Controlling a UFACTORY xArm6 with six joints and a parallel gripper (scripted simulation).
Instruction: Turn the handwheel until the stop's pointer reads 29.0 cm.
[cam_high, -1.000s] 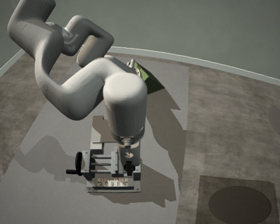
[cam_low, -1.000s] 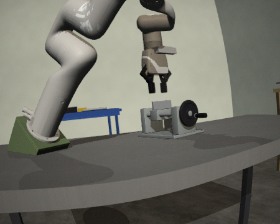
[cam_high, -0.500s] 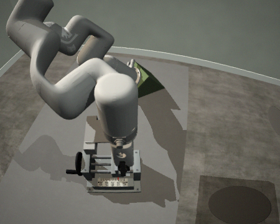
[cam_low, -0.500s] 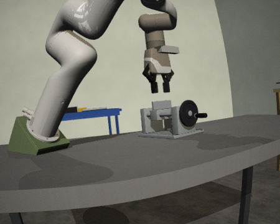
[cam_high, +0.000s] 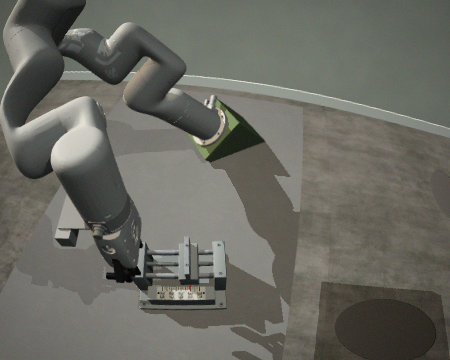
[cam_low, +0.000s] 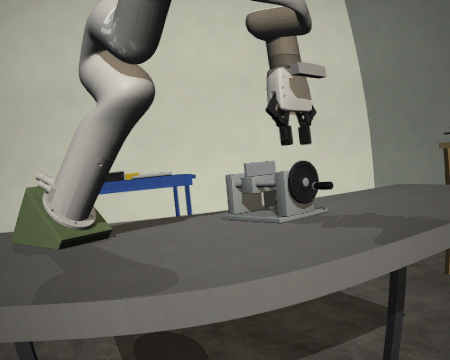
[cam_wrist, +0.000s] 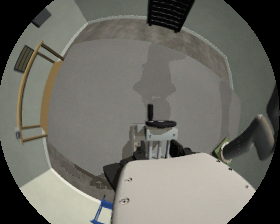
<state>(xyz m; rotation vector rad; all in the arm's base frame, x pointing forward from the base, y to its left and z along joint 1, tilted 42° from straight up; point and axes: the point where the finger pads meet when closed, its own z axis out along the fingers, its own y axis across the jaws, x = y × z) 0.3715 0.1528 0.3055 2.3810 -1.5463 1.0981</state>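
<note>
Right now the black handwheel is 100 mm below my hand, 50 mm to the right of it and 10 mm ahead of it. Also, from my hand: movable stop (90 mm to the left, 80 mm below, 40 mm behind).
</note>
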